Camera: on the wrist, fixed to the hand. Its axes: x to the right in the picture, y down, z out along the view.
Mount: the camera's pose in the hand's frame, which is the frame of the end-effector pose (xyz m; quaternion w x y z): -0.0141 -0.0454 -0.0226 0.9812 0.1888 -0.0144 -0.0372
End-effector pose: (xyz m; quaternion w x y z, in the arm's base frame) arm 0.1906 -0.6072 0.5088 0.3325 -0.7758 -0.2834 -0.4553
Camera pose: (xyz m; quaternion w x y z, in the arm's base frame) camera 0.1392 -0.5986 0.5161 0.4517 -0.6944 -0.3977 -0.3944
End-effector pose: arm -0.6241 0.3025 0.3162 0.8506 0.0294 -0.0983 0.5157
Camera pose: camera -0.5872 0.2725 0.2936 0.8468 0.2005 -0.0102 0.4925
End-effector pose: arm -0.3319 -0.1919 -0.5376 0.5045 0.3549 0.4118 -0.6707
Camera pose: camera -0.3712 -0.1590 -0.5254 0.4090 0.4185 0.2834 -0.7598
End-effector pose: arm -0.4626 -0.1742 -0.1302 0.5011 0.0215 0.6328 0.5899
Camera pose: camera -0.4449 -0.2131 -0.1610 0.5187 0.1007 0.7259 0.4404
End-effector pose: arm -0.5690 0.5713 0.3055 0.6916 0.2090 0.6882 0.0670
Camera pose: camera -0.6006 0.5294 0.3020 0.6515 0.3110 0.6857 -0.0929
